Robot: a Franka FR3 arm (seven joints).
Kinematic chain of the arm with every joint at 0, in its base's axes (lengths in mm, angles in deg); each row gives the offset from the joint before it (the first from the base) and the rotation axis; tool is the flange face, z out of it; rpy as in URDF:
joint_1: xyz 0 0 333 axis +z
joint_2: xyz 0 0 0 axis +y
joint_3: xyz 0 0 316 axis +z
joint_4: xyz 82.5 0 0 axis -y
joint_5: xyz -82.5 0 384 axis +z
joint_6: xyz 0 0 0 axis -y
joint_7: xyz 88 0 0 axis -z
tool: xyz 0 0 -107 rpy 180 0 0
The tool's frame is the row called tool.
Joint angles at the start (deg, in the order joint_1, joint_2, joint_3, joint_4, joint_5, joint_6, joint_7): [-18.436 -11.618 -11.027 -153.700 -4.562 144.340 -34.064]
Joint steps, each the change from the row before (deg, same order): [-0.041 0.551 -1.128 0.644 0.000 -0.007 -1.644]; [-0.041 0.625 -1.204 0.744 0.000 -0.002 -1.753]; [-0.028 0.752 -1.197 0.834 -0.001 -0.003 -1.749]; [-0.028 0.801 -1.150 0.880 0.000 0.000 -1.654]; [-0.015 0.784 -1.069 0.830 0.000 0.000 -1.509]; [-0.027 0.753 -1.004 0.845 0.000 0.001 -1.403]
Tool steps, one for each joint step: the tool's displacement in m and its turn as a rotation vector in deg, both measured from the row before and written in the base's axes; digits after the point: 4 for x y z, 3 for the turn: [-0.0009 -0.0091 0.0002 0.020 -0.059 0.470]; [-0.0010 -0.0100 0.0003 -0.025 -0.071 0.497]; [-0.0008 -0.0102 0.0000 -0.062 -0.011 0.507]; [-0.0007 -0.0102 -0.0001 -0.107 0.010 0.453]; [-0.0008 -0.0096 -0.0003 -0.119 0.053 0.401]; [-0.0008 -0.0094 0.0000 -0.169 0.027 0.346]
